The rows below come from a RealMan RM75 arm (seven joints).
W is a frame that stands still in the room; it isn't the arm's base.
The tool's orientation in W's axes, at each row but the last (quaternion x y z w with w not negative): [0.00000 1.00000 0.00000 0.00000]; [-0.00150 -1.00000 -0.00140 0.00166]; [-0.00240 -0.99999 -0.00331 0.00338]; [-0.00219 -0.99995 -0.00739 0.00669]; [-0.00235 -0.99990 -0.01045 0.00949]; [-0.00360 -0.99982 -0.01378 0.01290]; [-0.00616 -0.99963 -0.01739 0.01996]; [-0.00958 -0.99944 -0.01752 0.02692]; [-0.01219 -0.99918 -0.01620 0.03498]
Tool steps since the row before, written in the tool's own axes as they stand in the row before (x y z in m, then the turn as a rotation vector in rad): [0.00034 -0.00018 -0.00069 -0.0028 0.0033 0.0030]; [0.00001 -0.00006 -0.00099 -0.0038 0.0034 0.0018]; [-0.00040 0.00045 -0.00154 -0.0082 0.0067 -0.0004]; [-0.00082 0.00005 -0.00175 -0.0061 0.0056 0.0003]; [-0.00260 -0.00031 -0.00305 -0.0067 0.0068 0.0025]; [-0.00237 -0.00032 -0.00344 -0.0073 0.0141 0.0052]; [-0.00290 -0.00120 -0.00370 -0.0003 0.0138 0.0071]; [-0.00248 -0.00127 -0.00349 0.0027 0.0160 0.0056]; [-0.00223 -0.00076 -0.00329 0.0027 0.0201 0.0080]
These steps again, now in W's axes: [-0.00034 -0.00018 0.00069 0.0028 0.0033 -0.0030]; [-0.00001 -0.00006 0.00099 0.0038 0.0034 -0.0018]; [0.00041 0.00044 0.00154 0.0082 0.0067 0.0004]; [0.00084 0.00002 0.00174 0.0061 0.0056 -0.0003]; [0.00266 -0.00039 0.00299 0.0067 0.0068 -0.0025]; [0.00246 -0.00043 0.00337 0.0073 0.0142 -0.0050]; [0.00303 -0.00136 0.00354 0.0002 0.0140 -0.0066]; [0.00264 -0.00144 0.00330 -0.0027 0.0162 -0.0049]; [0.00243 -0.00092 0.00310 -0.0027 0.0204 -0.0072]
